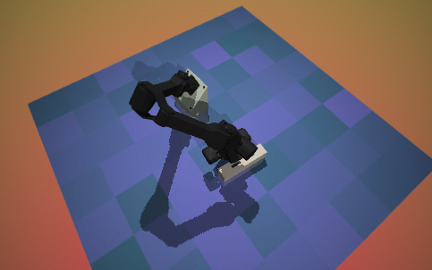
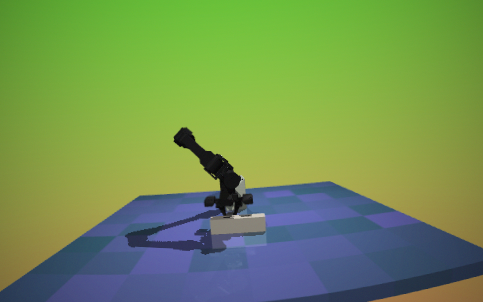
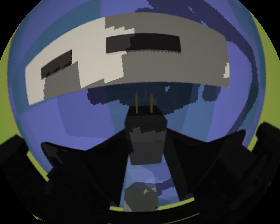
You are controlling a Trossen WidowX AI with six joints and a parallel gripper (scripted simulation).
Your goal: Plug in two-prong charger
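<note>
Now: the black charger 20 mm ahead of my gripper tip and 10 mm above it.
</note>
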